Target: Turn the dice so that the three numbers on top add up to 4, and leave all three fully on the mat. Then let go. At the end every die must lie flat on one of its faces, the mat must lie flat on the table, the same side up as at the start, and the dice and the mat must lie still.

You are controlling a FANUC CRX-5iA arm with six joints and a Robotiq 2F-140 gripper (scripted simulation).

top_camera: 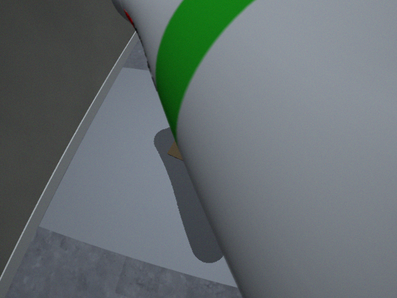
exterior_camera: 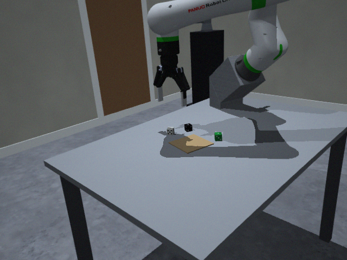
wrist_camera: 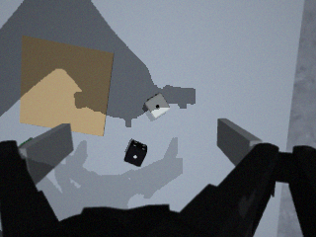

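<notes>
My gripper is now 8 cm past the black die, 2 cm to the right of it and 14 cm above it. The rest, counted from my hand: tan mat 3 cm ahead, 14 cm to the left, 16 cm below; white die 1 cm ahead, 1 cm to the right, 14 cm below; green die 8 cm behind, 20 cm to the left, 14 cm below.
</notes>
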